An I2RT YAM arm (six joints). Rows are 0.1 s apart.
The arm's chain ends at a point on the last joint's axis. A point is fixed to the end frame.
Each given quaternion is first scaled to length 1.
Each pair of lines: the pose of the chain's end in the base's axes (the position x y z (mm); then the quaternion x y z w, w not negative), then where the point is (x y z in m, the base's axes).
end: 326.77, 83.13, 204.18, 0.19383, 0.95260, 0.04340, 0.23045
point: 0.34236 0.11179 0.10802
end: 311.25, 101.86, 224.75, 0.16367, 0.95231, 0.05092, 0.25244
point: 0.32970 0.13075 0.12917
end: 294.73, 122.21, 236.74, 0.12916, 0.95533, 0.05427, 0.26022
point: 0.31294 0.15101 0.14108
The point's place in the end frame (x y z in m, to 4 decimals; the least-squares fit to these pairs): 0.0390 0.0153 0.0925
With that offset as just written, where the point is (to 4 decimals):
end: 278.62, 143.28, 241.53, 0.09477, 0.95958, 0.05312, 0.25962
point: 0.2950 0.1713 0.1453
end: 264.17, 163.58, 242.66, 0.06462, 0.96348, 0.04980, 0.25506
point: 0.2781 0.1904 0.1457
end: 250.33, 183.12, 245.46, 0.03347, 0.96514, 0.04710, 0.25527
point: 0.2630 0.2086 0.1480
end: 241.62, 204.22, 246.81, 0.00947, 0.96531, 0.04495, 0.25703
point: 0.2537 0.2286 0.1490
